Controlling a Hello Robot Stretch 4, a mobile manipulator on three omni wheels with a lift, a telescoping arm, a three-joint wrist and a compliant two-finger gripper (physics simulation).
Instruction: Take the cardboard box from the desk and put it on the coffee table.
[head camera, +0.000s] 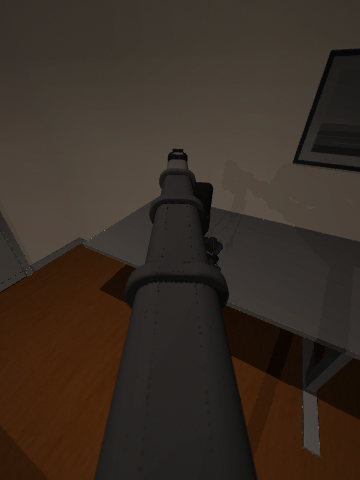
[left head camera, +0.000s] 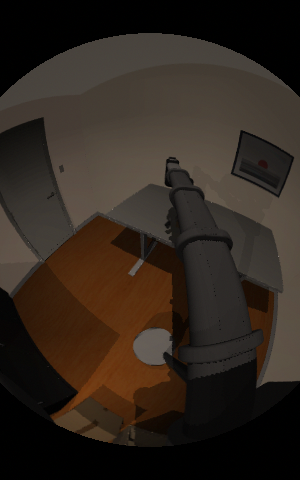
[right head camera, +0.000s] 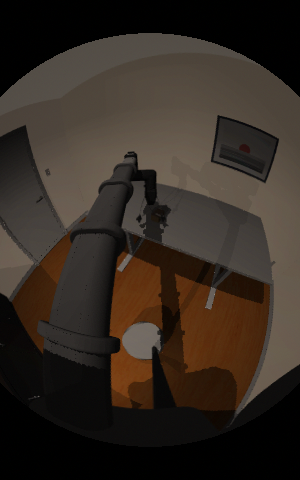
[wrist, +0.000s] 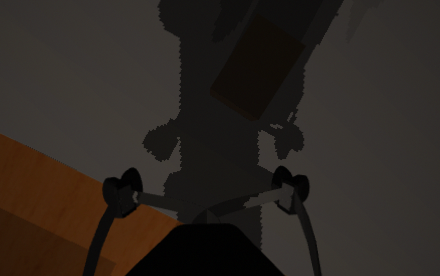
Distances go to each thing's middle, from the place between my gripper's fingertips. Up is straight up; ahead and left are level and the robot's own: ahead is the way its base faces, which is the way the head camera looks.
Labels:
Right now my hand is 12 cm short of the small cardboard box (wrist: 261, 61), 5 cm to the left of it and 4 cm above it. Round my hand: framed picture (right head camera: 238, 145): 38 cm ahead, 79 cm to the right, 52 cm above.

